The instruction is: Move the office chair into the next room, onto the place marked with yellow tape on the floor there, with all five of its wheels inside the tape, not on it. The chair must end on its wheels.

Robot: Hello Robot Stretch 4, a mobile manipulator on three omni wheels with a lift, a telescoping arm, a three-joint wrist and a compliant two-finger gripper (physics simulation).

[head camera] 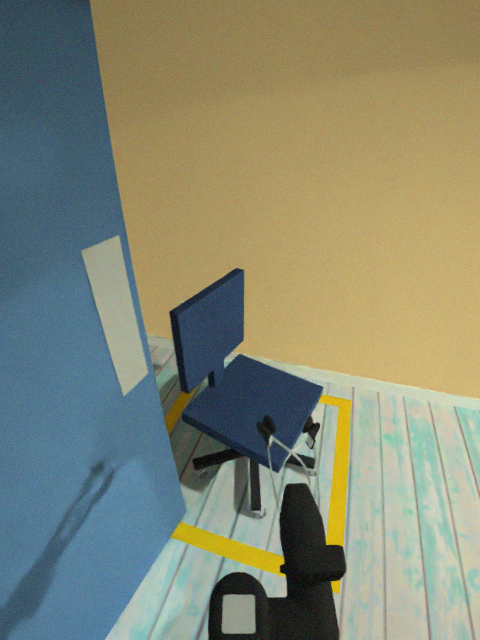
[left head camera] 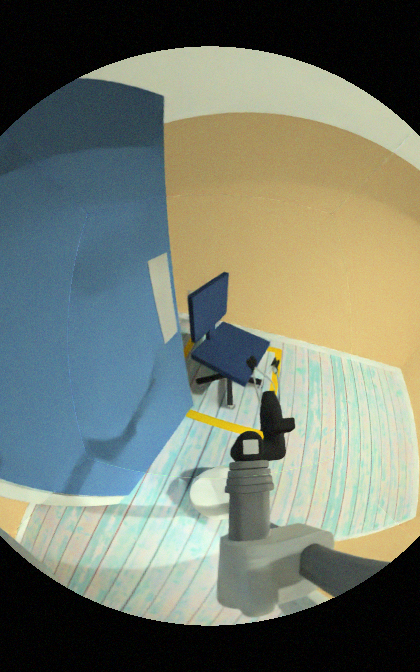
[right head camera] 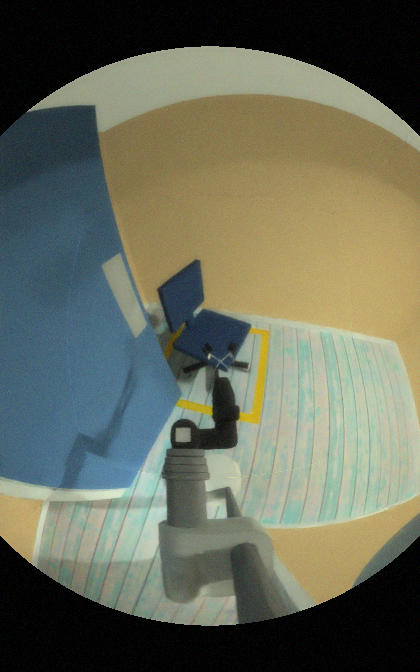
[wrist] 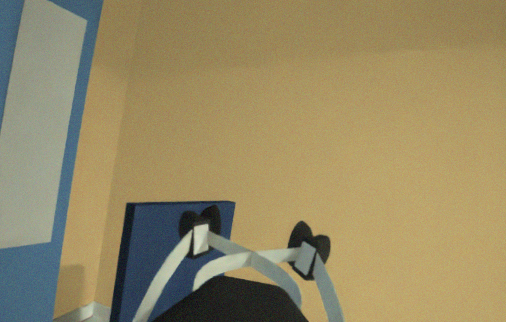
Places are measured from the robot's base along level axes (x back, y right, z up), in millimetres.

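Pixels of known places: gripper, fingertip midpoint: (head camera: 287, 417) (wrist: 254, 231).
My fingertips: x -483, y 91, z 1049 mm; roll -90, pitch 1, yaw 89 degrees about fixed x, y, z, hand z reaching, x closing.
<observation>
Ahead of a thing's pixels: the offset from my fingertips to its top centre. "spot": to the spot under its first point.
The office chair (head camera: 253, 403) (left head camera: 227, 350) (right head camera: 210, 335) (wrist: 160, 250), with a dark blue seat and backrest, stands upright over the yellow tape outline {spot: dy +460, dx -533, dz -1076 mm} (head camera: 341, 465) (left head camera: 220, 424) (right head camera: 262, 375). In the head view two wheels, front and right, show inside the tape, and a left leg points toward the blue wall. The rear wheels are hidden by the seat. My gripper (head camera: 289, 427) (left head camera: 263, 363) (right head camera: 220, 349) (wrist: 254, 231) is open, fingers apart with nothing between them. It overlaps the seat's front right corner in the head views; whether it touches cannot be told.
A blue wall (head camera: 51, 206) (left head camera: 100, 250) (right head camera: 60, 225) with a pale panel {spot: dy -382, dx -212, dz +94 mm} (head camera: 114, 315) (left head camera: 163, 300) (right head camera: 124, 295) (wrist: 37, 125) stands close at the left and hides part of the tape. A tan wall (head camera: 310, 180) (left head camera: 290, 225) (right head camera: 250, 200) (wrist: 350, 125) rises behind the chair.
</observation>
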